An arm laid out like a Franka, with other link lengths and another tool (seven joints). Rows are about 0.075 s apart.
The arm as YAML. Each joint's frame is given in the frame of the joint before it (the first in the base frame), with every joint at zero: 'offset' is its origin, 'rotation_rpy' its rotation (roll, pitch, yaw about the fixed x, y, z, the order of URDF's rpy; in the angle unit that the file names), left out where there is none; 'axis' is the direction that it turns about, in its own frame. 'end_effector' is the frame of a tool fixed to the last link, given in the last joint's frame.
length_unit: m
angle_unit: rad
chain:
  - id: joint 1
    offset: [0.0, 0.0, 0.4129]
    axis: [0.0, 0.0, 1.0]
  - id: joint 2
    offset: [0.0, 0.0, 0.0]
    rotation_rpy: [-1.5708, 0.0, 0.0]
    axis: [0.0, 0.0, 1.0]
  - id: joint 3
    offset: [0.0, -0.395, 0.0]
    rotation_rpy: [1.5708, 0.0, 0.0]
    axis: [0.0, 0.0, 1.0]
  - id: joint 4
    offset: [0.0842, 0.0, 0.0]
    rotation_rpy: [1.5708, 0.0, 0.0]
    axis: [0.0, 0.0, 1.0]
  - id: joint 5
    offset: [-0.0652, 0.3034, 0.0]
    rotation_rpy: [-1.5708, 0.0, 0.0]
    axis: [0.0, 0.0, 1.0]
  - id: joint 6
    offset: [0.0, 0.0, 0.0]
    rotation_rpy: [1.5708, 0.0, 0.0]
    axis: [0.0, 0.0, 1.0]
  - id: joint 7
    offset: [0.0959, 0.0, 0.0]
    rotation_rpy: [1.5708, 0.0, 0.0]
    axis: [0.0, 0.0, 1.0]
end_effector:
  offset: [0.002, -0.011, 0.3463]
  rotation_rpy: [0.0, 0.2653, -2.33]
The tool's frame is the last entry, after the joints.
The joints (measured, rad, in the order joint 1, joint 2, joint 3, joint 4, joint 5, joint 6, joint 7), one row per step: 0.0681, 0.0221, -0.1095, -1.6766, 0.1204, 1.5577, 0.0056; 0.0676, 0.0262, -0.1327, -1.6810, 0.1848, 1.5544, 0.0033; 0.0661, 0.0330, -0.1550, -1.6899, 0.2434, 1.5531, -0.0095; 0.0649, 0.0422, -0.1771, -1.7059, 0.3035, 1.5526, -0.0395; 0.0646, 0.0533, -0.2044, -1.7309, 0.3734, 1.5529, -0.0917; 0.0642, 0.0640, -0.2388, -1.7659, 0.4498, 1.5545, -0.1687; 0.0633, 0.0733, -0.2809, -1.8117, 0.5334, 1.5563, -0.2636; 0.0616, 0.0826, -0.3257, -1.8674, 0.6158, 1.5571, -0.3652; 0.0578, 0.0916, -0.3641, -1.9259, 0.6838, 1.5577, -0.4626; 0.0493, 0.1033, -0.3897, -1.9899, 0.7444, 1.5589, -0.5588; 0.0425, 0.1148, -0.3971, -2.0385, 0.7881, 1.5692, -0.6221
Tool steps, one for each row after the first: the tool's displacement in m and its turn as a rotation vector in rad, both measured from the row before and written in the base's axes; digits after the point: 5 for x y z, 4 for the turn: 0.00029, 0.01148, 0.00042, 0.0637, 0.0079, -0.0294; 0.00038, 0.00929, -0.00144, 0.0593, 0.0096, -0.0196; -0.00072, 0.00993, -0.00362, 0.0637, 0.0111, -0.0046; -0.00152, 0.01110, -0.00495, 0.0773, 0.0087, 0.0069; -0.00205, 0.00965, -0.00533, 0.0885, -0.0005, 0.0152; -0.00235, 0.00781, -0.00489, 0.0994, -0.0109, 0.0128; -0.00342, 0.00560, -0.00580, 0.1005, -0.0156, 0.0054; -0.00480, 0.00313, -0.00719, 0.0866, -0.0173, 0.0014; -0.00691, 0.00471, -0.00971, 0.0807, -0.0150, 0.0015; -0.00336, 0.00599, -0.00917, 0.0521, -0.0102, -0.0040
